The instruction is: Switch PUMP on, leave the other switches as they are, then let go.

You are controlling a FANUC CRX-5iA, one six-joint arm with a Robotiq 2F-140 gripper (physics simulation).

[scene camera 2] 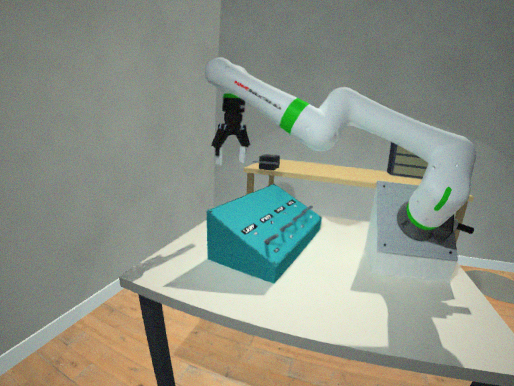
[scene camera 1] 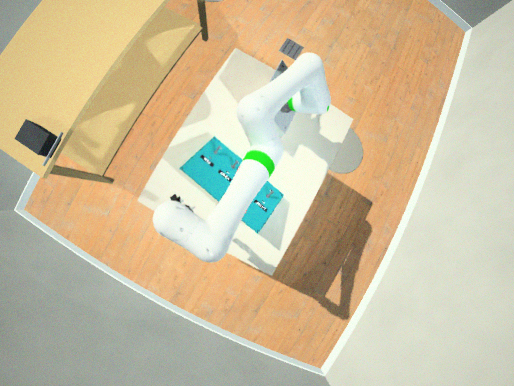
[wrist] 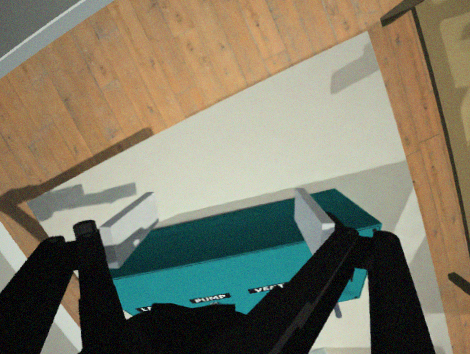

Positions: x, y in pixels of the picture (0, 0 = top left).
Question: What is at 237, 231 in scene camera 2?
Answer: A teal console.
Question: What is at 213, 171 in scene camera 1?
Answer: A teal console.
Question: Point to a teal console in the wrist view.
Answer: At 236, 258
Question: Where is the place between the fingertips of my gripper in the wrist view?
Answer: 224, 205
